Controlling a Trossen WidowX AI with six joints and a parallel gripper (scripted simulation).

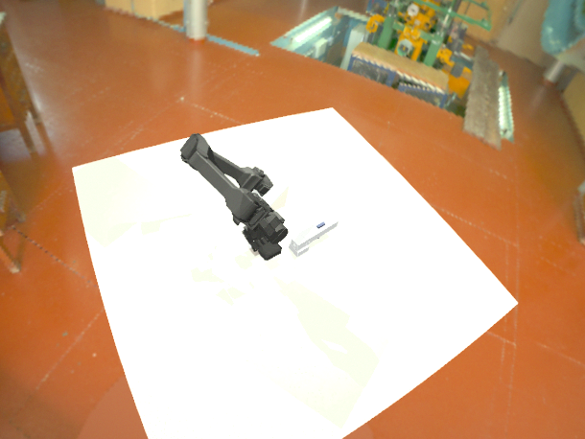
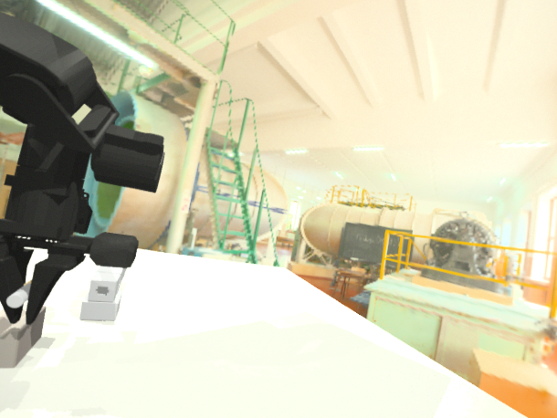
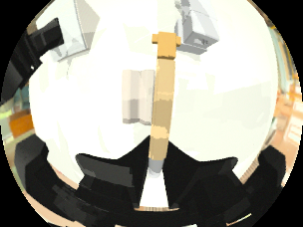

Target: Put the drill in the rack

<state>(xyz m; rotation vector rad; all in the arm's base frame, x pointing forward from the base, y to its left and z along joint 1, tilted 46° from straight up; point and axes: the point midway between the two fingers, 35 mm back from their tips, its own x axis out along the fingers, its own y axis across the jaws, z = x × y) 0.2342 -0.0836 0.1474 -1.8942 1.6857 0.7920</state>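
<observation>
Now: gripper tip 4 cm to the right of the drill and 4 cm below it. From my gripper tip the other things lie so: small blue key 2 cm ahead, 24 cm to the left; grey slotted rack 3 cm behind, 4 cm to the left, 4 cm below; pale grey drill block 3 cm ahead, 22 cm to the left, 1 cm below.
</observation>
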